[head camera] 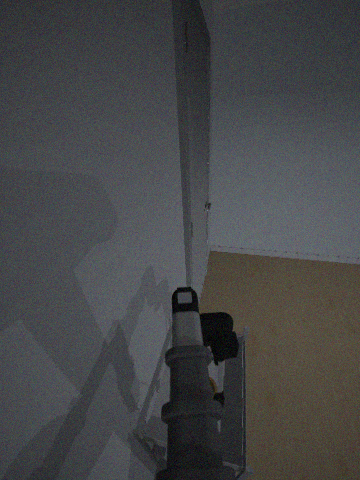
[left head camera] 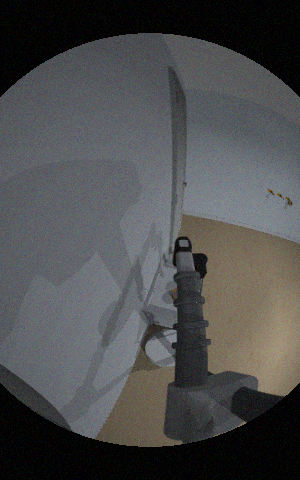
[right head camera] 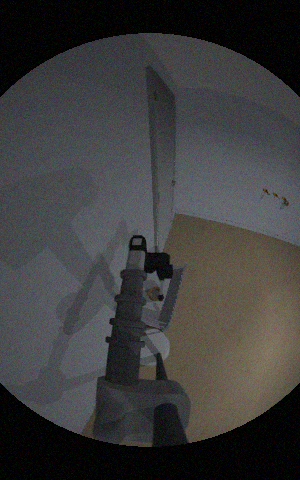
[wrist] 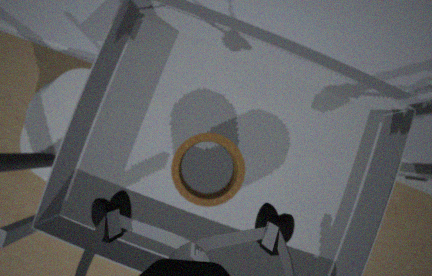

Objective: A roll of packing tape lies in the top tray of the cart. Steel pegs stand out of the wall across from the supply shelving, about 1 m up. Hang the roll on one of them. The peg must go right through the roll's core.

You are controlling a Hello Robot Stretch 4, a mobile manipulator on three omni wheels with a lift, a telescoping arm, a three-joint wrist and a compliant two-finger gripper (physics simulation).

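Where they show: gripper, fingertip midpoint: (head camera: 215, 379) (wrist: 194, 214); robot's base, link origin: (left head camera: 165, 346) (right head camera: 149, 345).
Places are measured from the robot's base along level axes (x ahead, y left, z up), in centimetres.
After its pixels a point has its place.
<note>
The tan-orange tape roll (wrist: 239, 167) {x 44.4, y -4.7, z 68.4 cm} (right head camera: 151, 295) {x 37.1, y -3.0, z 68.4 cm} (left head camera: 174, 294) {x 39.3, y -1.5, z 68.6 cm} lies flat in the cart's top tray (wrist: 145, 85) {x 30.2, y 6.1, z 63.5 cm} (right head camera: 172, 300) {x 35.9, y -17.4, z 63.5 cm}, its core facing up. In the head camera view, part of the roll (head camera: 213, 385) {x 41.8, y -9.0, z 66.9 cm} shows beside the arm. My gripper (wrist: 194, 214) {x 39.1, y -8.7, z 79.1 cm} is open and empty. Its two black fingertips stand wider apart than the roll, and in the wrist view they lie below it, towards the tray's lower wall. Small yellow-orange fittings with thin pale stalks, which look like the pegs (left head camera: 280, 195) {x 178.5, y -224.9, z 93.0 cm} (right head camera: 275, 195) {x 178.9, y -223.3, z 91.8 cm}, show on the far wall, too small for detail.
A grey door (head camera: 197, 125) {x 138.2, y -13.7, z 153.1 cm} (right head camera: 165, 150) {x 139.8, y -14.2, z 135.9 cm} stands beyond the cart. A pale wall (head camera: 75, 125) {x 43.5, y 15.1, z 153.7 cm} runs close along the left of the arm (head camera: 192, 430) {x 16.8, y 0.1, z 120.8 cm} and the tray. A white round thing (wrist: 60, 110) {x -6.2, y 6.1, z 18.7 cm} (right head camera: 157, 345) {x 1.6, y -8.7, z 18.7 cm} sits beside the tray. Tan floor (head camera: 300, 350) {x 87.0, y -89.4, z -2.8 cm} lies to the right.
</note>
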